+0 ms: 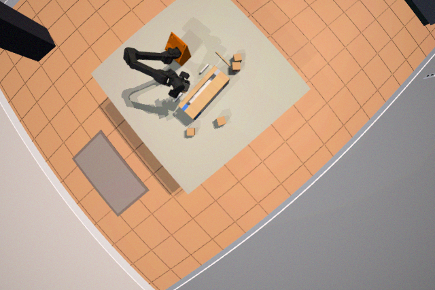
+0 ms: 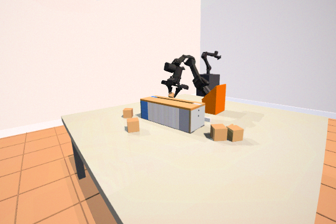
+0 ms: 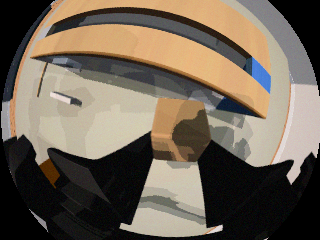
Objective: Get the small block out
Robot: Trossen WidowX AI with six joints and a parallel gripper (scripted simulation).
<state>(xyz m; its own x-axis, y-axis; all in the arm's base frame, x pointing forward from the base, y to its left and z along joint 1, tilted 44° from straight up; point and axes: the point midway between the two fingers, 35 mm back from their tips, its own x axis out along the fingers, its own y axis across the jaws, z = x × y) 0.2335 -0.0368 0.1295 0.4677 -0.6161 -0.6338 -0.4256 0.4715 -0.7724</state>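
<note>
Right now the tan block is 10 mm to the left of my gripper tip, 10 mm ahead of it and 10 mm above it. From my gripper tip the other things lie so: long box (110 mm to the left, 60 mm below, 60 mm ahead); then thin stick (390 mm to the left, 120 mm below, 60 mm behind).
</note>
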